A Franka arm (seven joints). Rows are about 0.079 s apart.
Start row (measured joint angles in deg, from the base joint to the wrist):
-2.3 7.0 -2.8 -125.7 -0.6 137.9 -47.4
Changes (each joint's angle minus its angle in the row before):
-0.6 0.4 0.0 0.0 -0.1 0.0 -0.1
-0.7 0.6 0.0 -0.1 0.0 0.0 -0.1
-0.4 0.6 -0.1 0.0 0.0 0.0 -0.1
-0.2 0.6 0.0 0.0 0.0 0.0 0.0
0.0 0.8 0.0 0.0 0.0 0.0 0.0
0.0 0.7 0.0 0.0 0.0 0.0 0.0
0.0 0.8 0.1 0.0 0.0 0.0 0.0
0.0 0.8 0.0 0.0 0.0 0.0 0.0
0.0 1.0 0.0 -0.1 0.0 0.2 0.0
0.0 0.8 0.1 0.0 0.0 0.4 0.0
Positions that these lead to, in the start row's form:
-2.9 7.4 -2.8 -125.7 -0.7 137.9 -47.5
-3.6 8.0 -2.8 -125.8 -0.7 137.9 -47.6
-4.0 8.6 -2.9 -125.8 -0.7 137.9 -47.7
-4.2 9.2 -2.9 -125.8 -0.7 137.9 -47.7
-4.2 10.0 -2.9 -125.8 -0.7 137.9 -47.7
-4.2 10.7 -2.9 -125.8 -0.7 137.9 -47.7
-4.2 11.5 -2.8 -125.8 -0.7 137.9 -47.7
-4.2 12.3 -2.8 -125.8 -0.7 137.9 -47.7
-4.2 13.3 -2.8 -125.9 -0.7 138.1 -47.7
-4.2 14.1 -2.7 -125.9 -0.7 138.5 -47.7

